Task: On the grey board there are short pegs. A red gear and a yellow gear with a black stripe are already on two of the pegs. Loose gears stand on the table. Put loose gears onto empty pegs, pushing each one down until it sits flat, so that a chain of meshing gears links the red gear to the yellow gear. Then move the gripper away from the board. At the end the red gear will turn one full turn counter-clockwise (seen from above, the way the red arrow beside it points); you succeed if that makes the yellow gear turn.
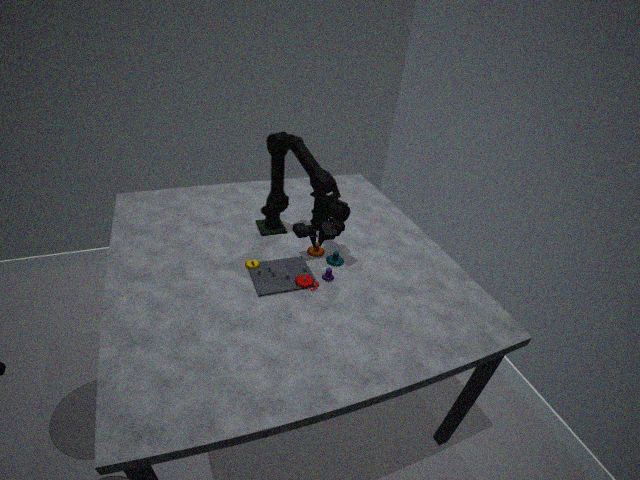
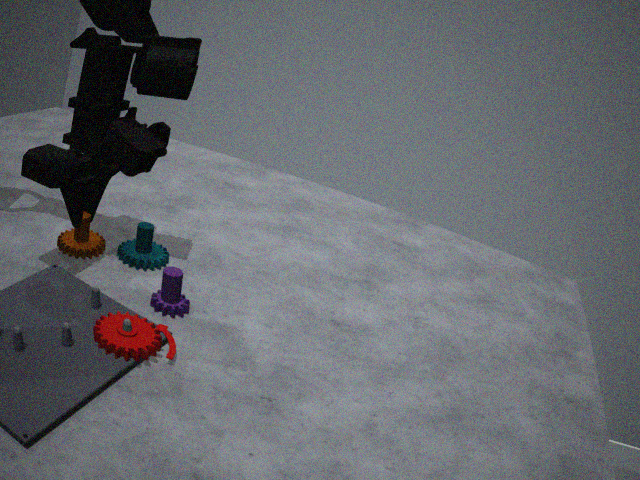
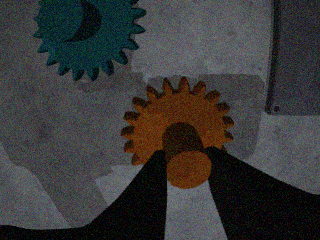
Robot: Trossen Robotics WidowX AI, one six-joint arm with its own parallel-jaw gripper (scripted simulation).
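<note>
There's a teal gear (image 2: 141,252) that I can see, and there's an orange gear (image 2: 80,242) as well. My gripper (image 2: 82,224) holds the orange gear. You'd also find my gripper in image 1 (image 1: 316,246) and in image 3 (image 3: 185,156).
</note>
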